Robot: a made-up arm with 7 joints. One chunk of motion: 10 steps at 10 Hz.
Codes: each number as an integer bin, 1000 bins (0 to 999) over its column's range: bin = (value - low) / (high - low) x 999, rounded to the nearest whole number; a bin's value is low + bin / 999 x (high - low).
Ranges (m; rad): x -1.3..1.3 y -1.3..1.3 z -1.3..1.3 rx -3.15..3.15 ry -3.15..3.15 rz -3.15..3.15
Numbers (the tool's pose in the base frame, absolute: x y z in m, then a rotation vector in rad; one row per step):
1: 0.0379 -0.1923 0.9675 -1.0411 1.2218 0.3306
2: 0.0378 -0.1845 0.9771 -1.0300 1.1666 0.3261
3: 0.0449 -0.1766 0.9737 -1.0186 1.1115 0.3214
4: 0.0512 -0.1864 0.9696 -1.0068 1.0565 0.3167
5: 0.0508 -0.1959 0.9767 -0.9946 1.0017 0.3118
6: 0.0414 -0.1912 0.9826 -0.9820 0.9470 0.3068
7: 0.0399 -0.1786 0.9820 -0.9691 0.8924 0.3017
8: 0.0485 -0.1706 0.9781 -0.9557 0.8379 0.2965
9: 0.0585 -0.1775 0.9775 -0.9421 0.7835 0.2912
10: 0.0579 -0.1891 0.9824 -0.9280 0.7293 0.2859
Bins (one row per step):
1: 514 426 871 334 693 552
2: 514 429 875 336 684 551
3: 517 432 874 338 676 550
4: 519 428 872 340 667 550
5: 519 424 875 342 658 549
6: 515 426 877 344 650 548
7: 515 431 877 346 641 547
8: 518 434 875 348 632 547
9: 522 431 875 350 624 546
10: 522 427 877 352 615 545

